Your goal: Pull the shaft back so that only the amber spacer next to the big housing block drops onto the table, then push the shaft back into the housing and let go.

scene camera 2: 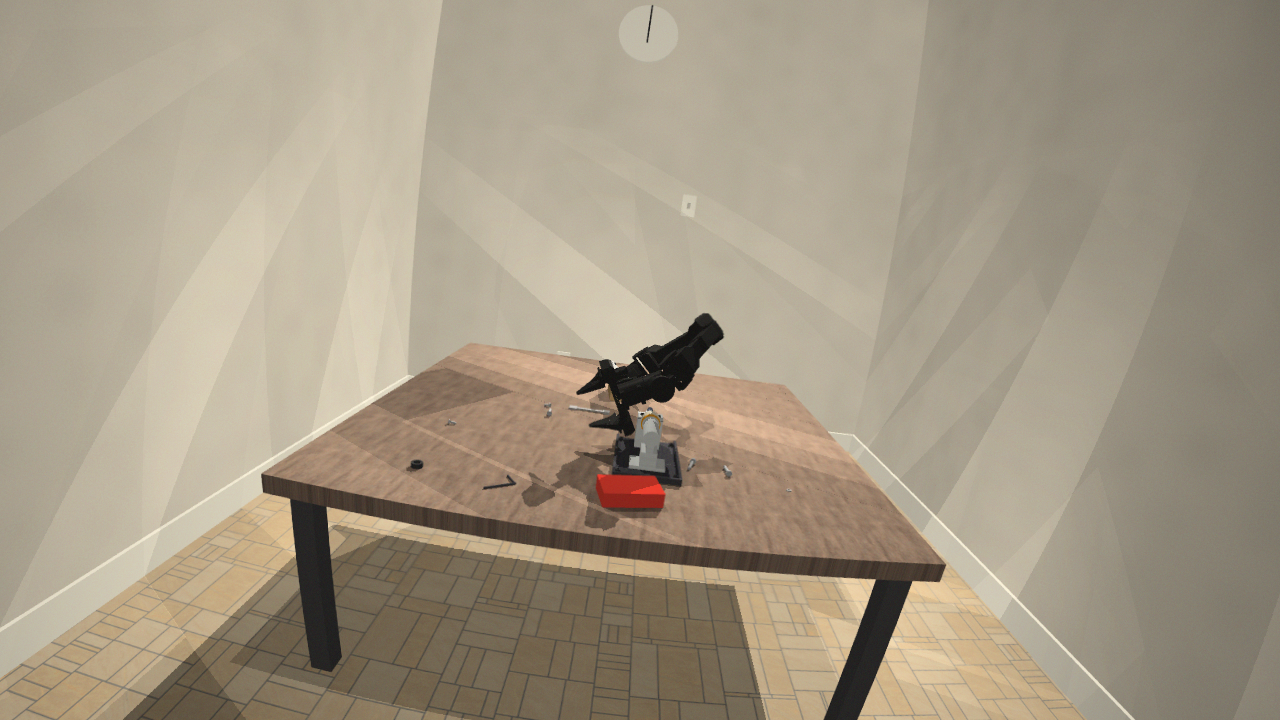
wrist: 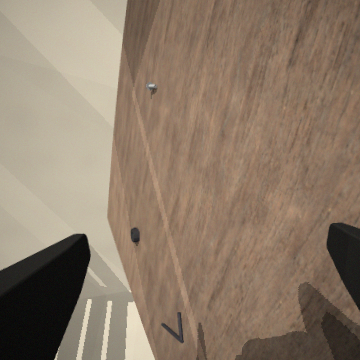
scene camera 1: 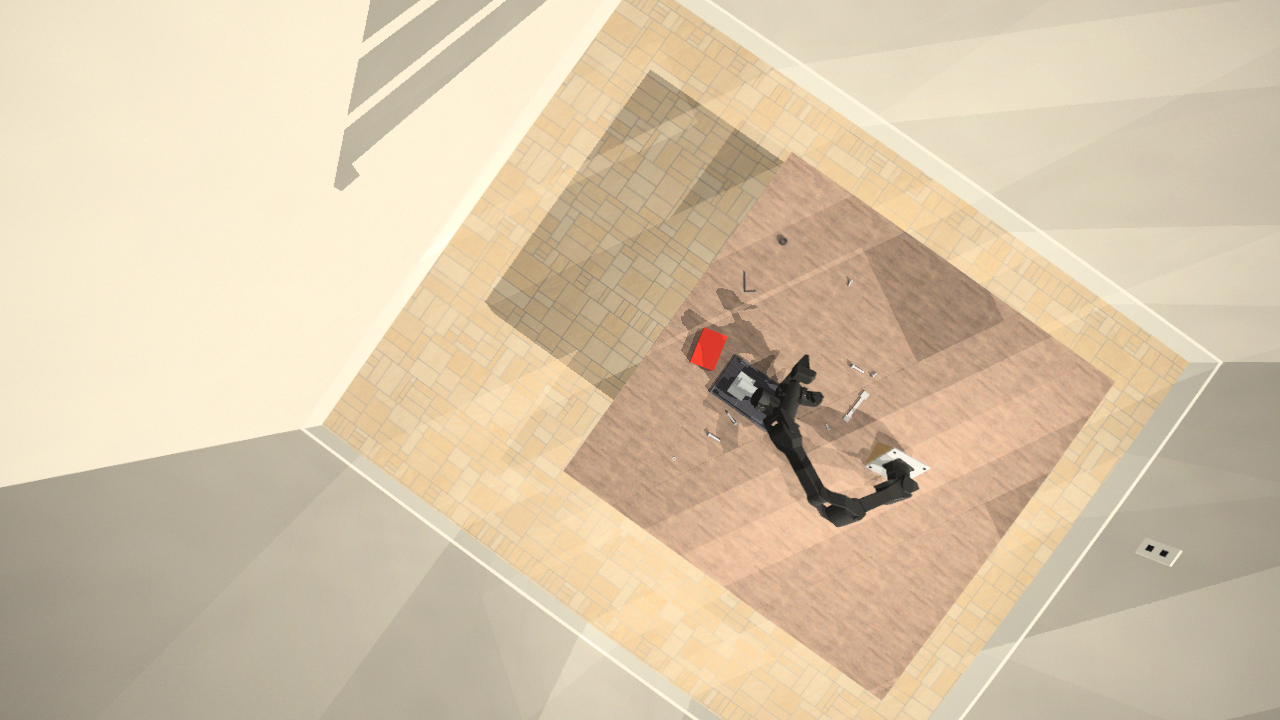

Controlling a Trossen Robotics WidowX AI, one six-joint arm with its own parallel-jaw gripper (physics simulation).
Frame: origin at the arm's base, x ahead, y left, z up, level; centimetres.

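Seen in the pictures: gripper, between the fingertips: (scene camera 2: pixel 582 409) (wrist: pixel 208 240) (scene camera 1: pixel 801 361); arm's base, origin of its link: (scene camera 1: pixel 898 467).
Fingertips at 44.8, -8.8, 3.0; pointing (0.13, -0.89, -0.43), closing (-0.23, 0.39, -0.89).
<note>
Offsets run from my fingertips to a thing's top centre, as dx, dy, dz. "pt": to the spot under its first point. Level surfaces: height alone.
A pale grey assembly {+1.7, +16.2, +1.6} (scene camera 1: pixel 741 385) (scene camera 2: pixel 648 440) stands in a dark tray (scene camera 1: pixel 716 389) (scene camera 2: pixel 671 480). A thin amber ring {pt +1.9, +15.9, +1.5} (scene camera 2: pixel 650 417) shows at its top in the second scene view. The views are too small and too covered by the arm to tell the housing, the shaft and the separate spacers apart. My gripper (scene camera 1: pixel 810 380) (scene camera 2: pixel 586 408) (wrist: pixel 208 240) is wide open with nothing between its fingers. It hangs above the table beside the tray, on the side away from the arm's base. The assembly does not show in the wrist view.
A red block {+24.8, +12.7, -5.6} (scene camera 1: pixel 708 349) (scene camera 2: pixel 631 494) lies by the tray. A black hex key {+26.4, -13.3, -8.2} (scene camera 1: pixel 745 284) (wrist: pixel 180 332), a dark nut {+25.2, -30.5, -7.6} (scene camera 1: pixel 782 240) (scene camera 2: pixel 417 464) (wrist: pixel 135 235), a wrench {-25.4, -0.1, -7.8} (scene camera 1: pixel 856 406) (scene camera 2: pixel 588 409) and small screws lie on the wooden table {dz -8.6} (scene camera 1: pixel 966 429) (scene camera 2: pixel 805 519).
</note>
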